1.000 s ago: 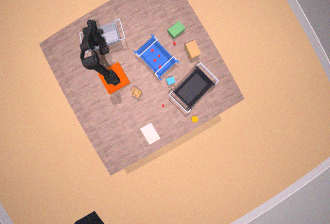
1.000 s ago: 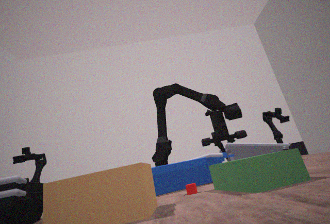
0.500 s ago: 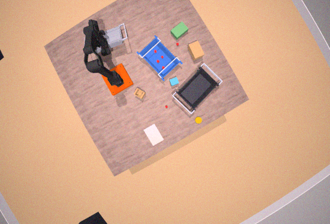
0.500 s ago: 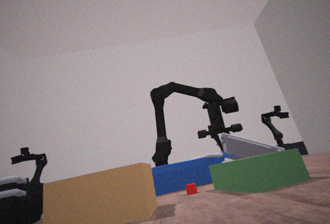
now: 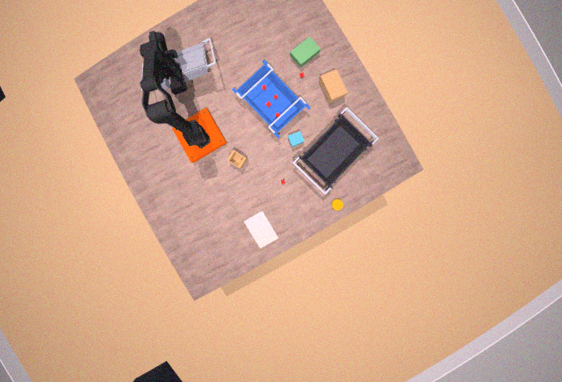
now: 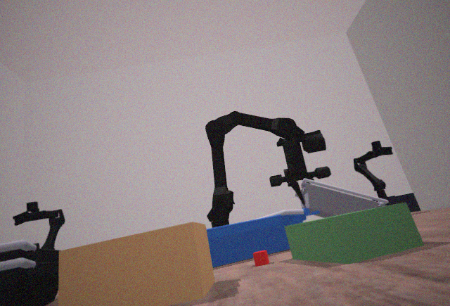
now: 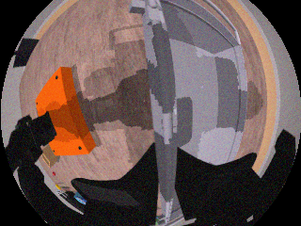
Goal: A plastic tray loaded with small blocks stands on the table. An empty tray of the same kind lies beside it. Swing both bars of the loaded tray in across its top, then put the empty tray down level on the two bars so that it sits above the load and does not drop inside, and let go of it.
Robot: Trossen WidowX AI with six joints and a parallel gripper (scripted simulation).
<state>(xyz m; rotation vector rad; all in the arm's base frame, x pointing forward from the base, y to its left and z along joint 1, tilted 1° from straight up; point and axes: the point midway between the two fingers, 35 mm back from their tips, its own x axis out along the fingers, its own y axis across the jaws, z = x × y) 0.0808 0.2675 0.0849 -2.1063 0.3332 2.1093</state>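
My gripper tip is now 2 cm short of the grey tray, 8 cm to the right of it and 1 cm above it. From my gripper tip the other things lie so: cyan block: 28 cm ahead, 50 cm to the right, 7 cm below; small box: 1 cm ahead, 43 cm to the right, 7 cm below; red block: 48 cm ahead, 26 cm to the right, 8 cm below.
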